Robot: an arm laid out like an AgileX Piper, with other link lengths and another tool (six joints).
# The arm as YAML. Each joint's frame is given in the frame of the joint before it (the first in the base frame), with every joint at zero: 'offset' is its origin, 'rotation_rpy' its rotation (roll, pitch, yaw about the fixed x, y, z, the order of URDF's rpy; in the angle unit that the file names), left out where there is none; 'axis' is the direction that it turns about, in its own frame. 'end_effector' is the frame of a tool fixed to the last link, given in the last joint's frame.
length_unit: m
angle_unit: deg
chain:
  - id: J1
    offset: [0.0, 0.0, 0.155]
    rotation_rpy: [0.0, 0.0, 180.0]
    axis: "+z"
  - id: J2
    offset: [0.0, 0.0, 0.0]
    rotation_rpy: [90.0, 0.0, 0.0]
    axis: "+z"
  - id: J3
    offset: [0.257, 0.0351, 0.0]
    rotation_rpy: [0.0, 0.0, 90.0]
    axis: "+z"
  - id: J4
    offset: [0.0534, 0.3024, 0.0]
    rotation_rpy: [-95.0, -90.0, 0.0]
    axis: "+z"
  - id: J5
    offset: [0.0, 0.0, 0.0]
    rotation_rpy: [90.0, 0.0, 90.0]
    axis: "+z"
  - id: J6
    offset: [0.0, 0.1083, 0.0]
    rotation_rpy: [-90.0, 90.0, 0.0]
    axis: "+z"
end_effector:
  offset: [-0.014, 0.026, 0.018]
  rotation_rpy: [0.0, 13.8, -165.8]
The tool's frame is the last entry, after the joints.
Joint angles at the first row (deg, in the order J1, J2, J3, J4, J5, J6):
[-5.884 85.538 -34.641 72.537 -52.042 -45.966]
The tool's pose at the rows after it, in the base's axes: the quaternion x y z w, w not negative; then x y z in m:
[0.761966, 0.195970, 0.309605, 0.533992, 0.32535, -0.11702, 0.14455]
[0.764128, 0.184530, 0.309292, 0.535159, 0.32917, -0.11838, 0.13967]
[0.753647, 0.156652, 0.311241, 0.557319, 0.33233, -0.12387, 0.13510]
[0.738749, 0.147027, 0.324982, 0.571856, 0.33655, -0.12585, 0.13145]
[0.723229, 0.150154, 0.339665, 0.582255, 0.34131, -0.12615, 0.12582]
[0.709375, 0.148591, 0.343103, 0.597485, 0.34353, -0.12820, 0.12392]
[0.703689, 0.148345, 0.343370, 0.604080, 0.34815, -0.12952, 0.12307]
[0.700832, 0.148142, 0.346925, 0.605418, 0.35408, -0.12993, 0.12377]
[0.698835, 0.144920, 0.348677, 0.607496, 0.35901, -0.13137, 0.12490]
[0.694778, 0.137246, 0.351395, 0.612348, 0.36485, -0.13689, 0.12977]
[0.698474, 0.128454, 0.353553, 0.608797, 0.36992, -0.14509, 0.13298]
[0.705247, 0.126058, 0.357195, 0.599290, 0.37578, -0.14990, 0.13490]
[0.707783, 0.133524, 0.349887, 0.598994, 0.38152, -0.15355, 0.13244]
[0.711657, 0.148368, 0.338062, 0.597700, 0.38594, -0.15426, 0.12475]
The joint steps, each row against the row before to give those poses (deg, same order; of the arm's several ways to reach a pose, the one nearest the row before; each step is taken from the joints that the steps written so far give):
[0.000 3.317 -2.157 1.746 -0.910 0.412]
[-0.001 1.878 -0.912 0.121 -0.787 1.720]
[0.002 2.884 -0.799 -1.337 -4.125 4.780]
[-0.001 2.193 -0.237 -3.126 -2.606 4.760]
[-0.001 2.378 -0.115 -3.830 -2.138 4.202]
[0.001 1.709 -0.337 -1.773 -2.732 1.989]
[-0.001 1.366 -1.078 -0.497 -1.058 0.355]
[0.001 0.914 -1.244 -0.337 -0.085 0.110]
[-0.118 0.767 -1.198 -0.001 -0.133 0.001]
[-0.768 0.502 -1.616 -0.252 0.001 -0.109]
[-1.422 0.311 -1.619 -0.113 1.609 -0.153]
[-0.994 0.238 -1.531 -0.001 2.362 -0.488]
[-0.461 1.386 -1.678 0.001 0.671 -1.454]
[-0.001 1.871 -1.255 -0.002 0.333 -1.638]

